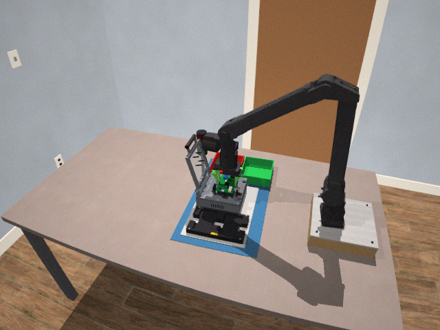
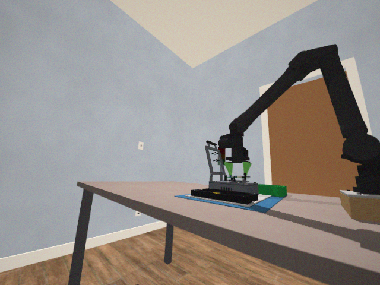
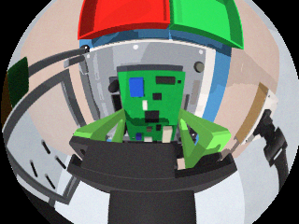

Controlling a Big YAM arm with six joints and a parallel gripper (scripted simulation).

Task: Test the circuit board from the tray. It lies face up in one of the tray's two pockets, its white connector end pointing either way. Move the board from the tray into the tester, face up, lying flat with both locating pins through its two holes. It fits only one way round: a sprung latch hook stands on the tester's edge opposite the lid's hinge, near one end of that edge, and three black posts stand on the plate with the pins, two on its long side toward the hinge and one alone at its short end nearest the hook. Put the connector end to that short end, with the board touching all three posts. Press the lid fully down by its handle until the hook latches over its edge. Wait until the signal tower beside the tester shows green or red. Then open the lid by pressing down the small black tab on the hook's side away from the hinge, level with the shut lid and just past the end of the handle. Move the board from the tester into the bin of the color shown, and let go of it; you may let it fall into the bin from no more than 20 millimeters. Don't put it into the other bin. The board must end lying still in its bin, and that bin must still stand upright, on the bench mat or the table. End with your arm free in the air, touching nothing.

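Right now my hand is right at the green circuit board. Round my hand: red bin: 4 cm ahead, 20 cm to the right, 8 cm below; then tester plate: 1 cm ahead, 1 cm to the left, 2 cm below; then tester lid: 13 cm ahead, 1 cm to the right, 9 cm above.
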